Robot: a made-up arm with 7 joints. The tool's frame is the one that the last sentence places.
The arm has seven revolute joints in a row. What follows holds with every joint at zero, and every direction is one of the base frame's. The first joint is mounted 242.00 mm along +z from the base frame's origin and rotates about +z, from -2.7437 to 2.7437 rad. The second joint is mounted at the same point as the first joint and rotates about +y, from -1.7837 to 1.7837 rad. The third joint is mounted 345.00 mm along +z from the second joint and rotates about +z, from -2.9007 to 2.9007 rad. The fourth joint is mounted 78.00 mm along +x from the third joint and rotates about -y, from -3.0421 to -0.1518 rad. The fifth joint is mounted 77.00 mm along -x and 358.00 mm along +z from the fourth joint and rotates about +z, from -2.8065 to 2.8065 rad. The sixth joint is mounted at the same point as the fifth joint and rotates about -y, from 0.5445 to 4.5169 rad. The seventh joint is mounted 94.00 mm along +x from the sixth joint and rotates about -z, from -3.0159 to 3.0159 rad. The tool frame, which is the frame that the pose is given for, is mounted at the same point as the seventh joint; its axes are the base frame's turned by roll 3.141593, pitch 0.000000 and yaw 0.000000 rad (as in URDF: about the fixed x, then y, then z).
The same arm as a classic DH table. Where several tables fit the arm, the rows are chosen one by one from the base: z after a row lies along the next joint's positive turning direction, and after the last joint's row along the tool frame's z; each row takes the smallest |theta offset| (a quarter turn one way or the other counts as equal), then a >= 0, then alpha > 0; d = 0 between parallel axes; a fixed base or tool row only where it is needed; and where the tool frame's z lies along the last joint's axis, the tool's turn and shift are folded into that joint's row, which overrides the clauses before.
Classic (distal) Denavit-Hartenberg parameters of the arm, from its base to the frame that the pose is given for. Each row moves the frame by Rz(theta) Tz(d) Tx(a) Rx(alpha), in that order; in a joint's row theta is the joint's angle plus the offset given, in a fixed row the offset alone. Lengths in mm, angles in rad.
joint 1: d 242, theta offset 0, a 0, alpha -1.5708
joint 2: d 0, theta offset 0, a 0, alpha 1.5708
joint 3: d 345, theta offset 0, a 78, alpha 1.5708
joint 4: d 0, theta offset 0, a -77, alpha -1.5708
joint 5: d 358, theta offset 0, a 0, alpha 1.5708
joint 6: d 0, theta offset 0, a 94, alpha 1.5708
joint 7: d 0, theta offset 0, a 0, alpha 0
Joint limits (rad, base to tool): -2.7437..2.7437 -1.7837..1.7837 -2.9007..2.9007 -3.0421..-0.1518 -2.8065..2.8065 0.5445..4.5169 -3.0159..3.0159

